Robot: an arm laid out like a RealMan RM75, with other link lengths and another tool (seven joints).
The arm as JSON. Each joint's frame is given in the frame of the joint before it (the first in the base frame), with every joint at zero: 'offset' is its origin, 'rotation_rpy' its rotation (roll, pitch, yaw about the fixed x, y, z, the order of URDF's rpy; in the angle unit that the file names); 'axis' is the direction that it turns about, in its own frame. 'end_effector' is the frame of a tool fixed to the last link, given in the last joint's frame.
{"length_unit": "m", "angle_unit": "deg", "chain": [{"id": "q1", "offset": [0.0, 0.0, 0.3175], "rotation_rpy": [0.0, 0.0, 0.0], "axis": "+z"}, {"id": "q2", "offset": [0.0, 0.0, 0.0], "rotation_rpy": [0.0, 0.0, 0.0], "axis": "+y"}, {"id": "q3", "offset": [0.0, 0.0, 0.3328], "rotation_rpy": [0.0, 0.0, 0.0], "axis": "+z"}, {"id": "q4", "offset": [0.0, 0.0, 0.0], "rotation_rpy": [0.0, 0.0, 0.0], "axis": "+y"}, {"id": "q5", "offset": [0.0, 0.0, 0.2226], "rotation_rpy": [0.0, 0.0, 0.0], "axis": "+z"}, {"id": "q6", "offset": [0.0, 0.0, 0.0], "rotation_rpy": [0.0, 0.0, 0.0], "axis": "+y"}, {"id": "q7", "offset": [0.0, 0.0, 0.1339], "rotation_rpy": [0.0, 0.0, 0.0], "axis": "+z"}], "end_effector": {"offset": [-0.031, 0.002, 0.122], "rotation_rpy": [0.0, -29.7, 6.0]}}
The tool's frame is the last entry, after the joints.
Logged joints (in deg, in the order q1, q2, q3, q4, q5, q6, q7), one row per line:
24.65, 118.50, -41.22, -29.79, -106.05, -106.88, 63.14
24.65, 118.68, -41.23, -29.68, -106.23, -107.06, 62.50
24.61, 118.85, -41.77, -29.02, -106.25, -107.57, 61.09
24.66, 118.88, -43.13, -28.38, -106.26, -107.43, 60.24
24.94, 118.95, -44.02, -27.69, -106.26, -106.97, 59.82
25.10, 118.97, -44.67, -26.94, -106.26, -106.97, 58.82
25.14, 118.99, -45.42, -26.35, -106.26, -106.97, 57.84
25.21, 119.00, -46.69, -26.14, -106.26, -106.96, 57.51
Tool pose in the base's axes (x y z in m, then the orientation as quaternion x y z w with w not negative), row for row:
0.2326, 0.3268, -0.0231, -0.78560, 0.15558, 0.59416, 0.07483
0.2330, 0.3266, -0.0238, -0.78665, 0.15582, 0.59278, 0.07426
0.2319, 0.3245, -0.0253, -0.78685, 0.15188, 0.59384, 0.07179
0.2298, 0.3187, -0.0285, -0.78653, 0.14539, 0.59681, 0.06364
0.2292, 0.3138, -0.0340, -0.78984, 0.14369, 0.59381, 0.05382
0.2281, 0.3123, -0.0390, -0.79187, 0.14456, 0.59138, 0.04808
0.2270, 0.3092, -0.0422, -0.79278, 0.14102, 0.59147, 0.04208
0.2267, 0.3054, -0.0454, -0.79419, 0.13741, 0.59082, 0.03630
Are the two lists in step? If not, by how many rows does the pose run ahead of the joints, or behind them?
The pose runs 1 row behind the joints: the pose in row i belongs to the joints in row i - 1.
